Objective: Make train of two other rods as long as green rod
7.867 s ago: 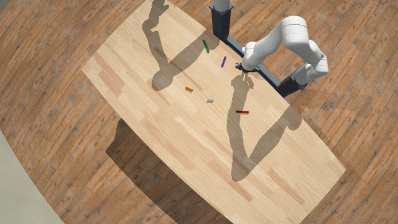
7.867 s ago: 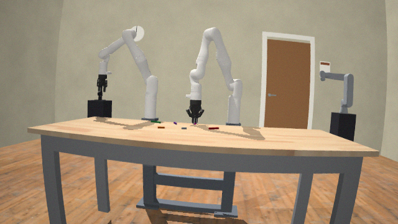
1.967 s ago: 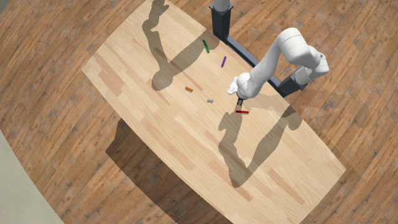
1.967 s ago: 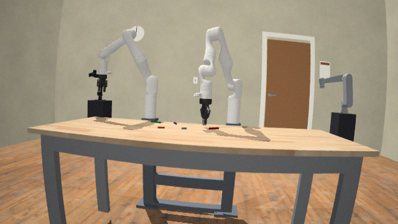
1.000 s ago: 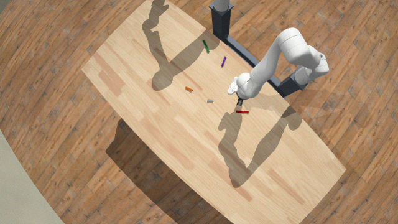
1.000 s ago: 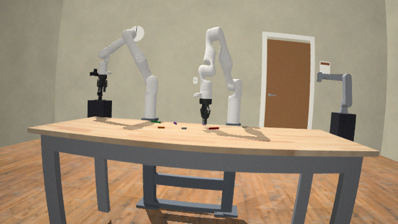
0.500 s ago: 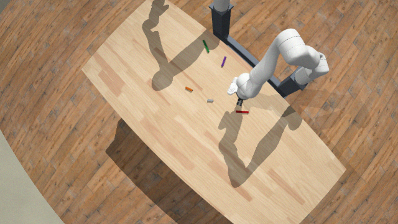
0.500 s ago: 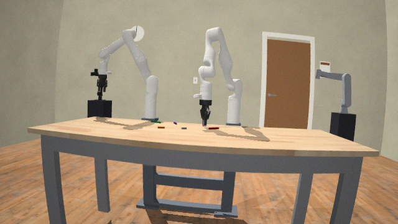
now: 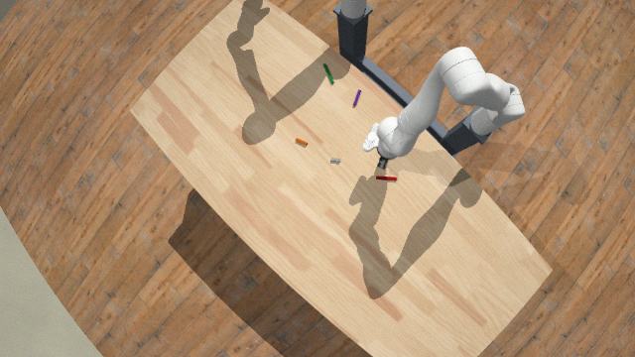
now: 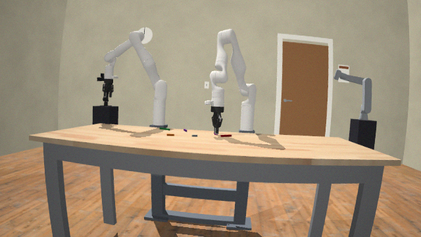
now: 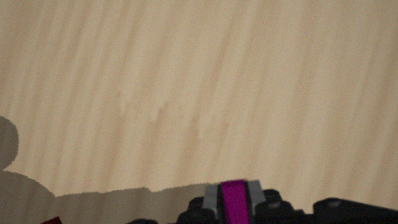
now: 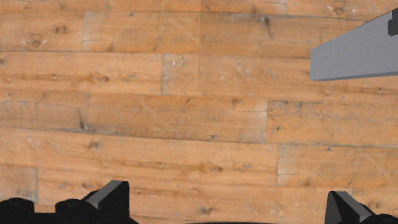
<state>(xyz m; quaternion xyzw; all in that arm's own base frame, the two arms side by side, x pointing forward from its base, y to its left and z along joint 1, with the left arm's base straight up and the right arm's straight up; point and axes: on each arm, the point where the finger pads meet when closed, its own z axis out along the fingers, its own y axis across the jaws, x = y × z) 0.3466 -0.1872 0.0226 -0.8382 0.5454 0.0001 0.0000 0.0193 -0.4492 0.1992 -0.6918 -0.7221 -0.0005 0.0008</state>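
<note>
My left gripper is now 2 cm above the magenta rod. Round my left hand: purple rod 20 cm to the right, 8 cm behind, 2 cm below; red rod 6 cm to the left, 6 cm ahead, 2 cm below; grey rod 13 cm ahead, 10 cm to the right, 2 cm below.
</note>
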